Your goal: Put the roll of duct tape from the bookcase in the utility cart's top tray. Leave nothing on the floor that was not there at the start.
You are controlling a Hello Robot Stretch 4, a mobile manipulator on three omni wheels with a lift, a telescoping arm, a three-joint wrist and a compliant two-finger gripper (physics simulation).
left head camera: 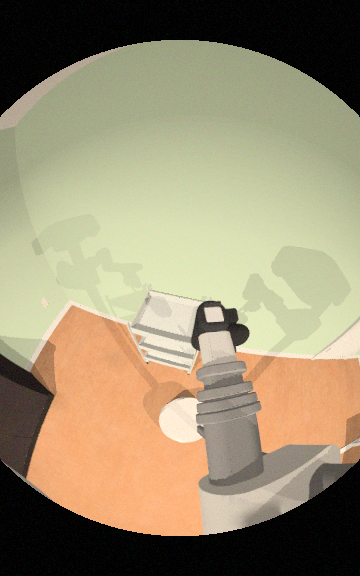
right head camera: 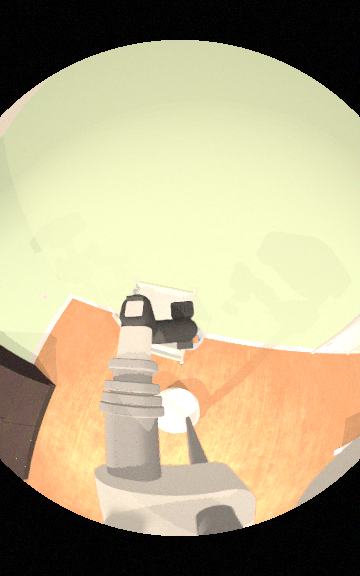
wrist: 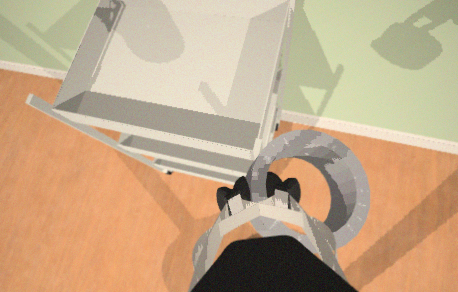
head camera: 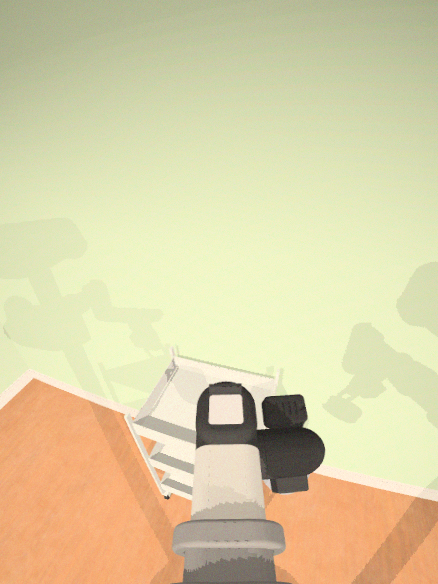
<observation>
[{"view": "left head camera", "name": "white utility cart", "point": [165, 321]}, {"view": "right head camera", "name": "white utility cart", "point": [160, 297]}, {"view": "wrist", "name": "my gripper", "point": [259, 189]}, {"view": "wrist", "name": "grey roll of duct tape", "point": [349, 188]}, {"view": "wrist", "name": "white utility cart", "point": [199, 93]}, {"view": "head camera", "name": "white utility cart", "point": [168, 416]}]
</observation>
